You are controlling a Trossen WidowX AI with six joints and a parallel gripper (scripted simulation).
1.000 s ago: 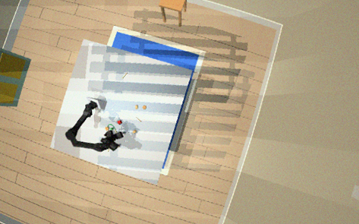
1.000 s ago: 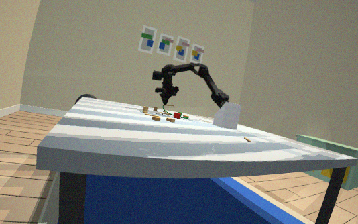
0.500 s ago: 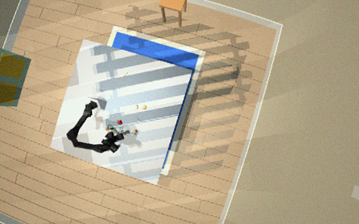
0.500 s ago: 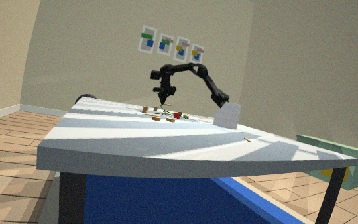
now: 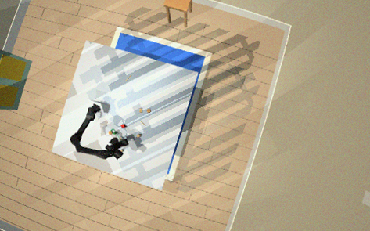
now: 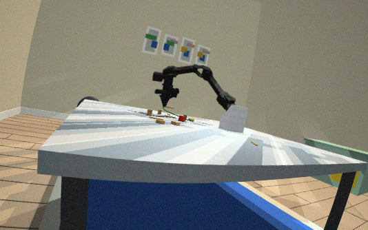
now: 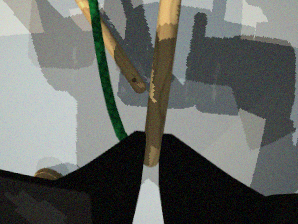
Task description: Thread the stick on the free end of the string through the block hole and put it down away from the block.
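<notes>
My gripper tip is 70 mm past the red block, 150 mm to the right of it and 40 mm above it. The rest, counted from my gripper tip: stick (200 mm behind, 660 mm to the left, 60 mm below); then round wooden button (190 mm behind, 30 mm to the left, 50 mm below).
</notes>
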